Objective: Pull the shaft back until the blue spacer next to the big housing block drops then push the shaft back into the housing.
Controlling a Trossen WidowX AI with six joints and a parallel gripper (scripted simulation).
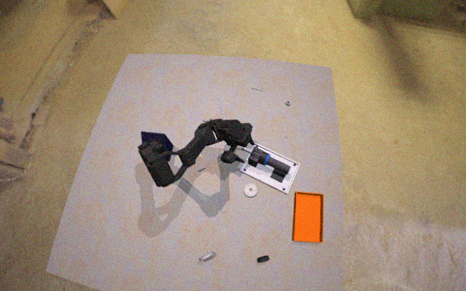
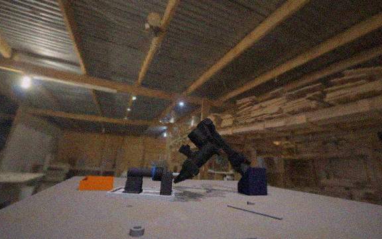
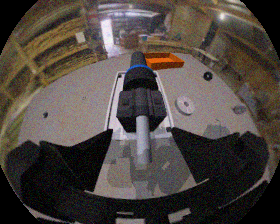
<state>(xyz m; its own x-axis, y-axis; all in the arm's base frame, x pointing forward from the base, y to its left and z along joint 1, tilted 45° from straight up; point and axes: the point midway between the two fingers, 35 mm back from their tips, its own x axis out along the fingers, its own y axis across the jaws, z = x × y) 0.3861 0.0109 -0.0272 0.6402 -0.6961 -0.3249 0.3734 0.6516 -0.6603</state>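
Right now my gripper tip is 5 cm short of the shaft, 3 cm below it and 2 cm to the left of it. Round my gripper tip: blue spacer: 8 cm ahead, 3 cm to the right, 2 cm above; grey cylinder: 43 cm to the right, 13 cm behind, 2 cm below; orange tray: 27 cm ahead, 24 cm to the right, 4 cm below.
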